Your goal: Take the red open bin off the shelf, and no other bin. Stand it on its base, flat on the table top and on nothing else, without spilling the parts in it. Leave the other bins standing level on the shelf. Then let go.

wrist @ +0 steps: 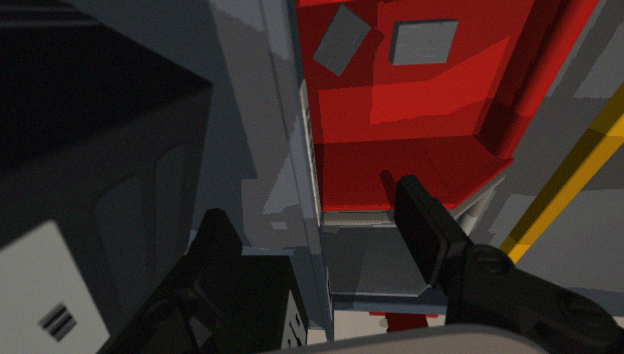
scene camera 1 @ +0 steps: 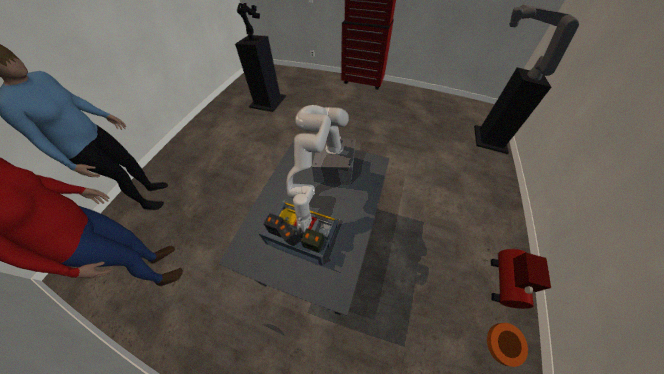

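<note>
The red open bin sits on the shelf. In the wrist view two grey block-like parts lie inside it. My gripper is open and empty. Its fingers stand on either side of the shelf's grey front edge: the right finger in front of the red bin's near rim, the left finger over the outer side, by the dark boxes. Contact with the bin cannot be told. A yellow bin and a grey bin stand on the shelf either side of the red one.
Dark boxes with orange marks and a dark green one stand along the shelf's front. A yellow rail runs along its back. The shelf stands on the grey table. Two people stand at the left.
</note>
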